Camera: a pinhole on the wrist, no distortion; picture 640 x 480 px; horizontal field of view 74.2 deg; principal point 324.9 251.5 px. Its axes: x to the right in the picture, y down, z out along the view. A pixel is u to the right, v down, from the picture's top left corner.
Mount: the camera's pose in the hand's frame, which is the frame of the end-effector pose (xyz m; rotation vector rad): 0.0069 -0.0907 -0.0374 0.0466 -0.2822 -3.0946
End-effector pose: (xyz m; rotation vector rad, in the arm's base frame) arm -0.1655 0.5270 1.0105 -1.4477 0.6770 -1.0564
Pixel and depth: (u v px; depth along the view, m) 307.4 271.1 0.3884
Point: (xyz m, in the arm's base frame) 0.1428 0.6809 1.0736
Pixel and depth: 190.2 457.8 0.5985
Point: 0.4136 0.6827 1.3497
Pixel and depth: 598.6 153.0 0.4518
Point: 0.0570 0.9495 0.8872
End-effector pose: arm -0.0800 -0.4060 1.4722 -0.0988 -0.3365 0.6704
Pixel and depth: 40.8 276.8 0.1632
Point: -0.0020 -0.3911 1.6361
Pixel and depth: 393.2 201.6 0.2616
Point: -0.1759 -0.4493 1.6634
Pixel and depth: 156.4 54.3 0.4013
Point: -0.1838 -0.1860 1.7871
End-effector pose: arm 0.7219 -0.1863 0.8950 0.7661 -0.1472 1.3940
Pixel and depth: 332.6 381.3 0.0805
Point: 0.8305 -0.2075 0.8918
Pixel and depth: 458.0 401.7 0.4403
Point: 0.9901 -0.5360 1.0711
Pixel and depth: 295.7 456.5 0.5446
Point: 1.1436 -0.4604 1.2266
